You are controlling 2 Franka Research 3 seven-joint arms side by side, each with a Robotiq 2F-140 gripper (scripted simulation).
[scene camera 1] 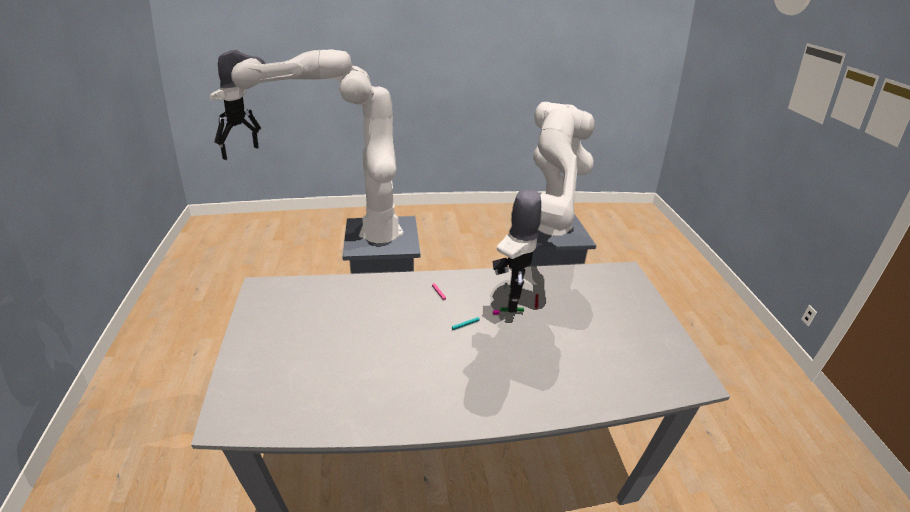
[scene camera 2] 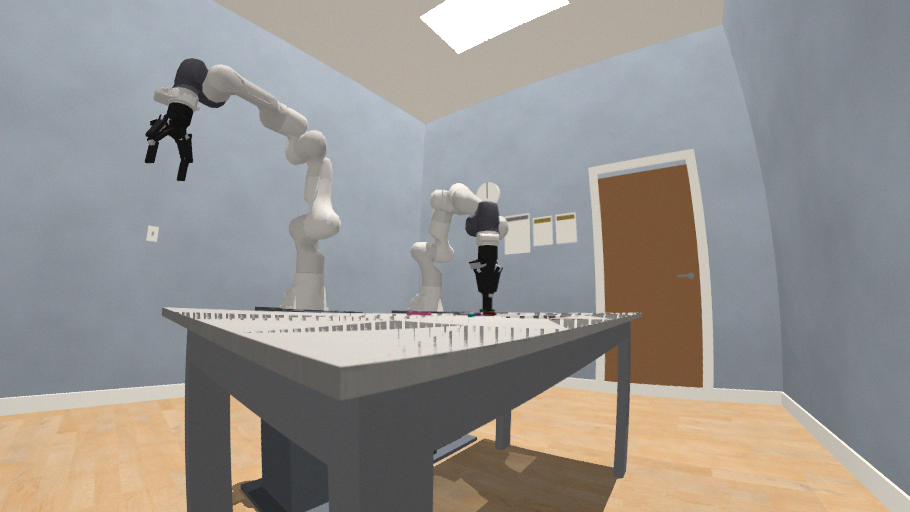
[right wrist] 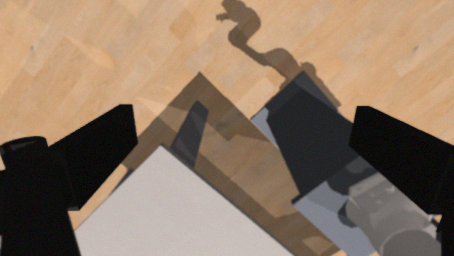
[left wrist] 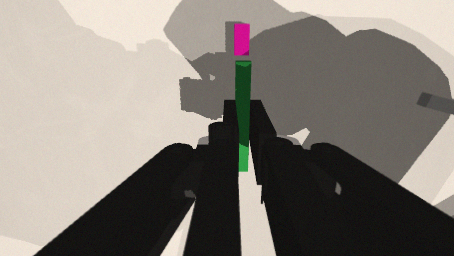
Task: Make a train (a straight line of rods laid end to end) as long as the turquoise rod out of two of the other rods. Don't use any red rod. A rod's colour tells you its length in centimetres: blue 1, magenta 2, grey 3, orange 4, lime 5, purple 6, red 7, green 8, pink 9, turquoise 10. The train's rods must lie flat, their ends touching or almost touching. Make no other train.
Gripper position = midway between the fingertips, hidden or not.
In view: the left gripper [scene camera 2: 487, 311], the right gripper [scene camera 2: 166, 172] and a green rod [left wrist: 242, 68].
The left gripper also shows in the left wrist view [left wrist: 241, 118]. The right gripper also shows in scene camera 1 [scene camera 1: 240, 153] and in the right wrist view [right wrist: 243, 125]. The right wrist view misses the green rod: it is out of frame.
